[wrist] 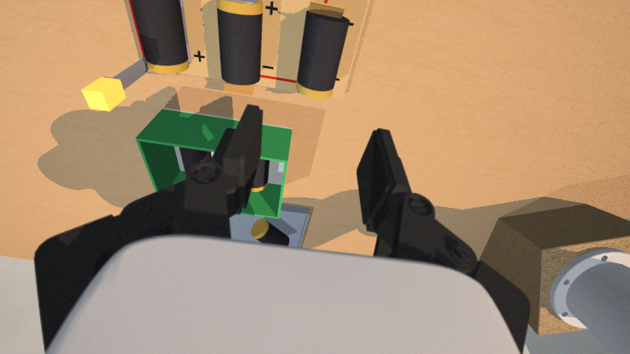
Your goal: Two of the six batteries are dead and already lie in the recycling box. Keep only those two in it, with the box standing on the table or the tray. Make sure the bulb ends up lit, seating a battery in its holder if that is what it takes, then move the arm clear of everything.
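My gripper (314,140) is open and empty, above the table between the green box and a brown block. Three black batteries with yellow ends, a left one (162,37), a middle one (241,47) and a right one (323,55), lie side by side on the holder board (355,45) at the top. The green recycling box (276,142) is partly hidden behind my left finger. Parts of a dark battery (192,159) and another dark battery (261,175) show inside it. Another battery (267,232) lies on the grey tray (300,220), partly hidden by the gripper body. The bulb does not clearly show.
A bright yellow cube (103,94) on a grey bar is at the board's lower left corner. A brown wooden block (520,260) with a grey round flange (562,270) stands at the lower right. The wooden table (475,100) extends right of the board.
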